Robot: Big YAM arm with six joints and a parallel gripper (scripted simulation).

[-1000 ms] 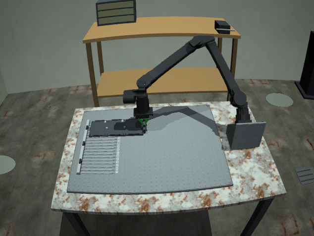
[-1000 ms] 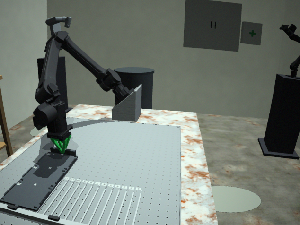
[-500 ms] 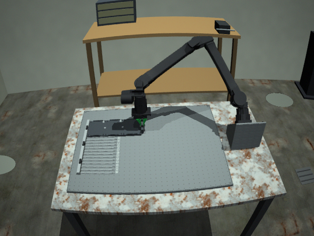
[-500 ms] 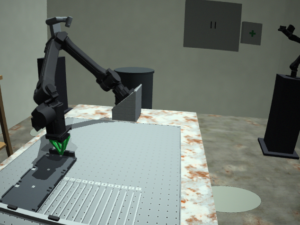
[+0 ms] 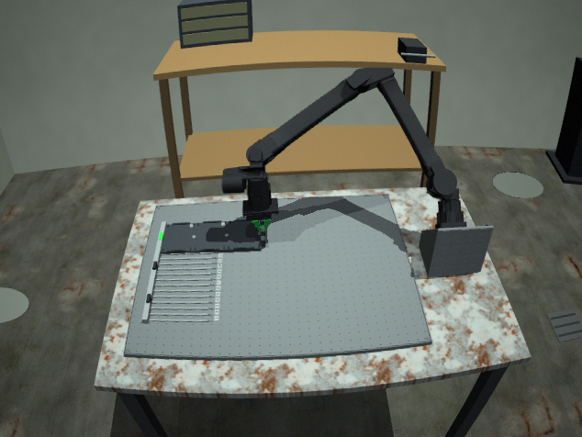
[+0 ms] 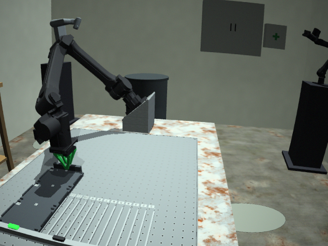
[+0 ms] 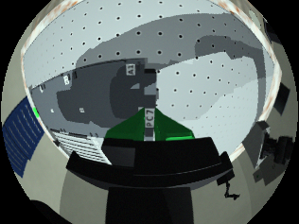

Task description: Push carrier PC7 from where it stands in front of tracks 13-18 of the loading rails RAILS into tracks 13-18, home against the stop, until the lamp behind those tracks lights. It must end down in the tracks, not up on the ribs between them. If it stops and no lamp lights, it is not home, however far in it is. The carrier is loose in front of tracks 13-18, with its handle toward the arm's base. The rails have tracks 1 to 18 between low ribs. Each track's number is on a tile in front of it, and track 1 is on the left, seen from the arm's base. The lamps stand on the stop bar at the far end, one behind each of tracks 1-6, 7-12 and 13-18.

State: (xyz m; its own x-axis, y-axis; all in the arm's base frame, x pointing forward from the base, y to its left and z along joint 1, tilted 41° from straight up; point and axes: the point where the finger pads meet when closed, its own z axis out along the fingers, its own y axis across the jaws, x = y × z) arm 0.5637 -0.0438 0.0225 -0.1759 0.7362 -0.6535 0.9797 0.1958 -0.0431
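My gripper is now 160 mm short of the carrier PC7, 30 mm to the right of it and 10 mm above it.
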